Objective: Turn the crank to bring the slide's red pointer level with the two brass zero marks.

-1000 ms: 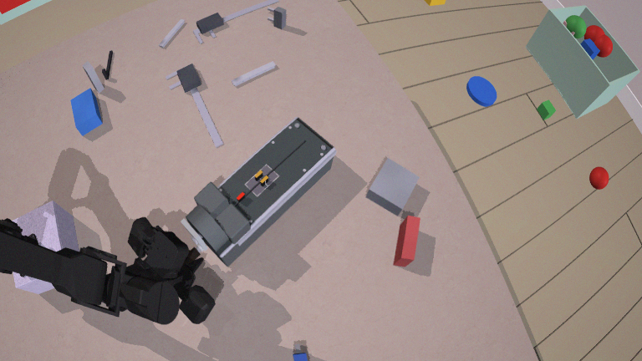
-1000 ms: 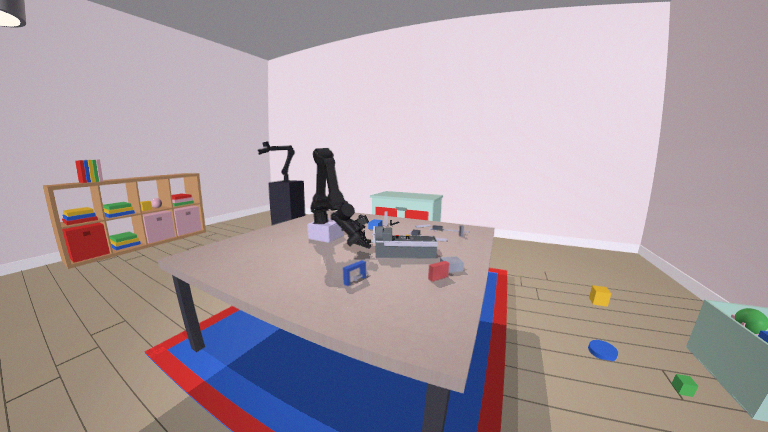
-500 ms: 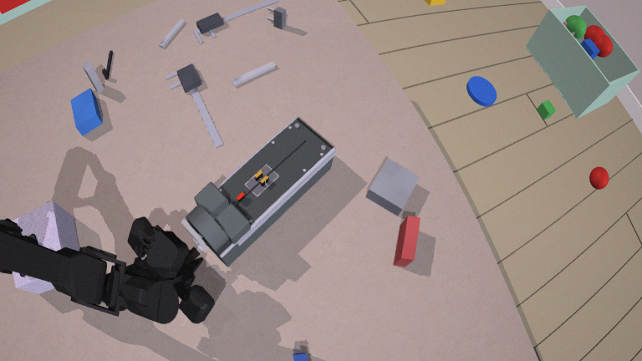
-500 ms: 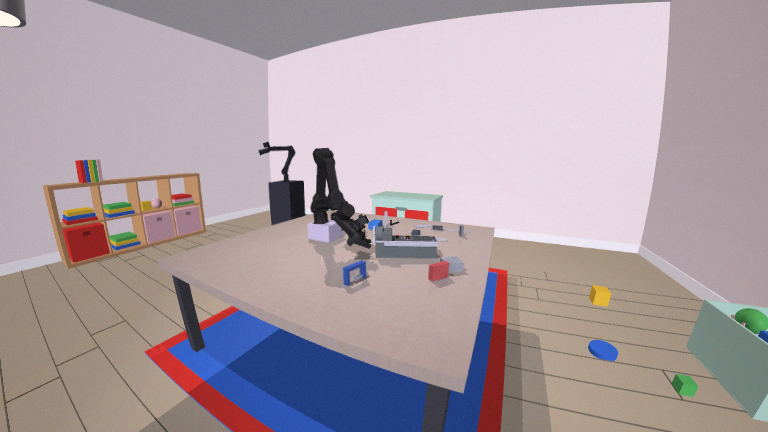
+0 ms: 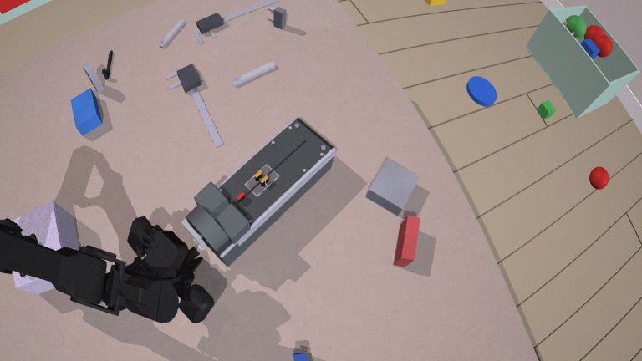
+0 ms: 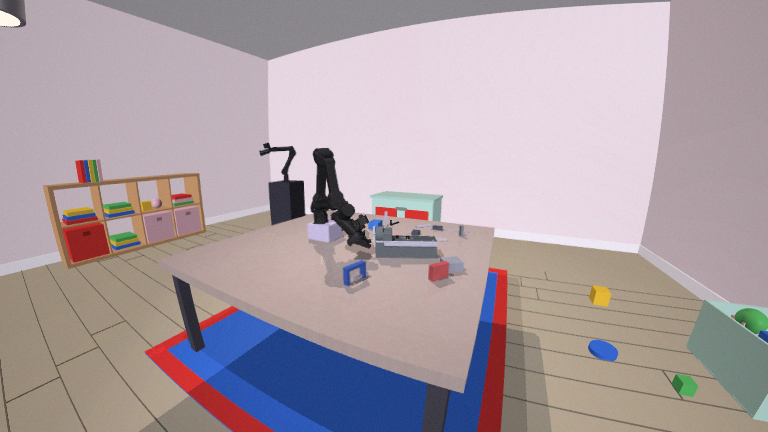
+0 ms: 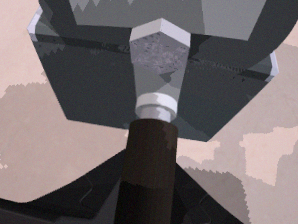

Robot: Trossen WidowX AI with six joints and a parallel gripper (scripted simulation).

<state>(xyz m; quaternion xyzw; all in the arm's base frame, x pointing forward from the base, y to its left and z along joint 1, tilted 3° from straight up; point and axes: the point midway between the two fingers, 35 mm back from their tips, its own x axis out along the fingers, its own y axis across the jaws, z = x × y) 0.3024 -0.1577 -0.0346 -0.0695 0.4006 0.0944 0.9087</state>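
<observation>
Now: the red pointer 110 mm ahead of my gripper tip, 50 mm above it and 30 mm to the left of it. From my gripper tip the other things lie so: dark brown crank handle (30 mm above, 20 mm behind); then red block (310 mm ahead, 160 mm to the right); then grey block (360 mm ahead, 60 mm to the right, 10 mm below).
</observation>
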